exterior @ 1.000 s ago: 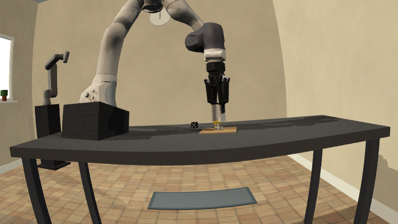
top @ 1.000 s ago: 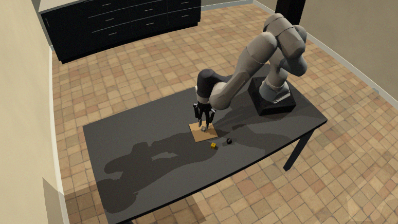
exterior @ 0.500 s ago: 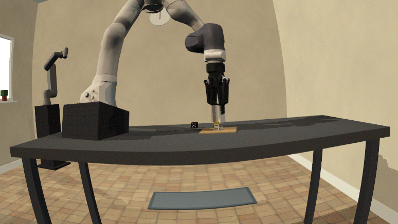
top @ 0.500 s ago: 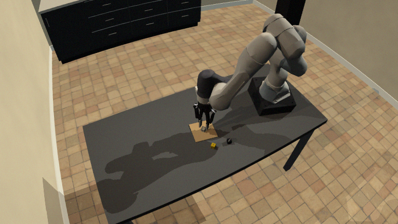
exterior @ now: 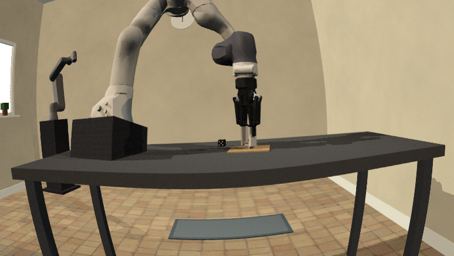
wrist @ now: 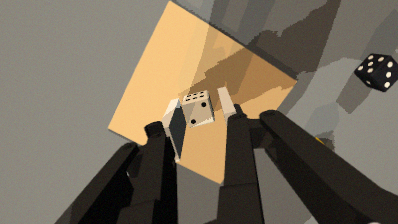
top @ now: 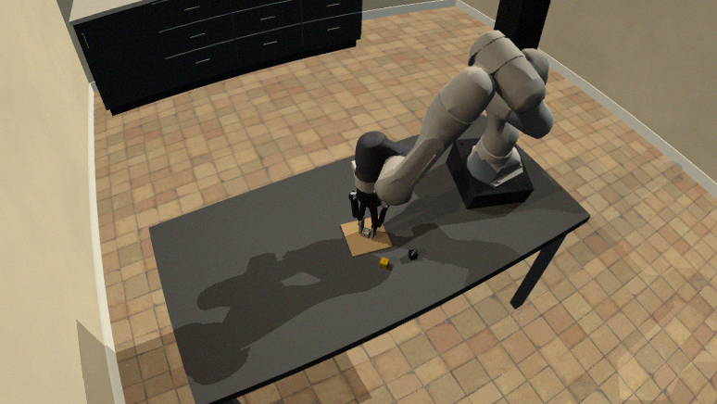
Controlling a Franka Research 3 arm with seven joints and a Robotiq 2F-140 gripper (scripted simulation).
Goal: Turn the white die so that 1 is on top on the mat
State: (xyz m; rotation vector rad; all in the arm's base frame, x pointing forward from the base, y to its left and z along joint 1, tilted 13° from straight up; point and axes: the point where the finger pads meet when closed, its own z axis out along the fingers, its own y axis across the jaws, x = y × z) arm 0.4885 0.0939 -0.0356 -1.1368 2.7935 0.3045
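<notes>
The white die is 30 mm below my hand. Round my hand: tan mat: 40 mm below; yellow die: 10 mm behind, 130 mm to the left, 30 mm below; black die: 110 mm behind, 130 mm to the left, 30 mm below.
</notes>
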